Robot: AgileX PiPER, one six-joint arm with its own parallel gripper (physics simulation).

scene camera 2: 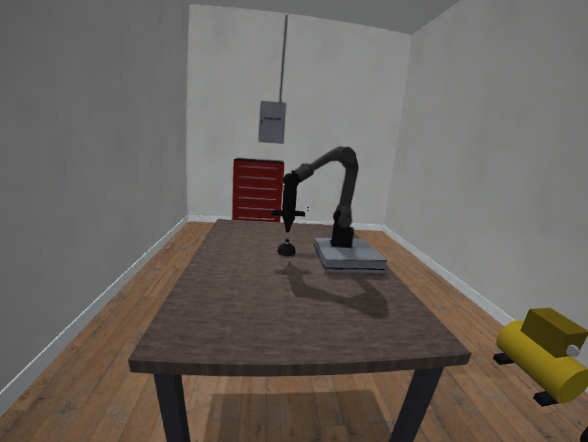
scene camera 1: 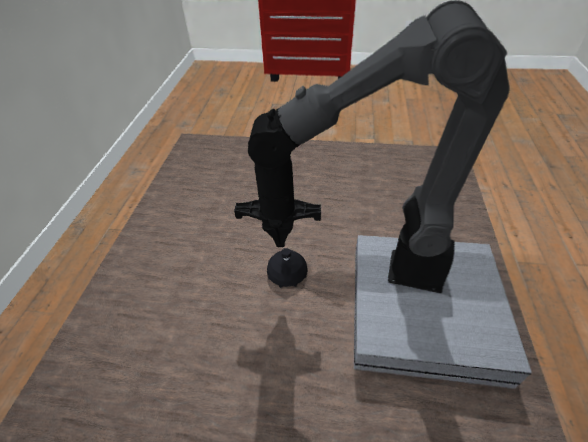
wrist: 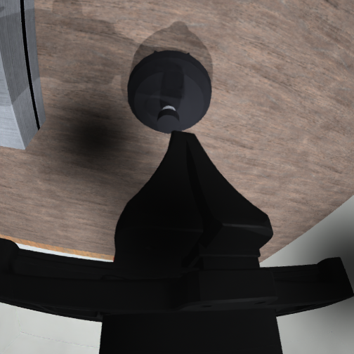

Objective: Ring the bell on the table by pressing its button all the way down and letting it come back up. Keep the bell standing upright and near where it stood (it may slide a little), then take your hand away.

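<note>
The dark, dome-shaped bell (scene camera 1: 287, 271) (scene camera 2: 286, 249) (wrist: 170, 90) stands upright on the table (scene camera 1: 200, 300) (scene camera 2: 280, 320) (wrist: 280, 100). Its button (scene camera 1: 286, 253) (scene camera 2: 287, 241) (wrist: 168, 116) stands up on top, with a light stem showing beneath the cap. My gripper (scene camera 1: 281, 245) (scene camera 2: 287, 231) (wrist: 180, 144) is shut and empty, pointing down. In both scene views its tips are a little above the button, with a gap between them. In the wrist view the whole button cap shows just beyond the fingertips.
The arm's base stands on a grey slab (scene camera 1: 425, 330) (scene camera 2: 355, 252) (wrist: 12, 85) to the right of the bell in the scene views. A red drawer cabinet (scene camera 1: 307, 47) (scene camera 2: 258, 192) stands beyond the table. A yellow machine (scene camera 2: 540, 357) is on the floor at the right.
</note>
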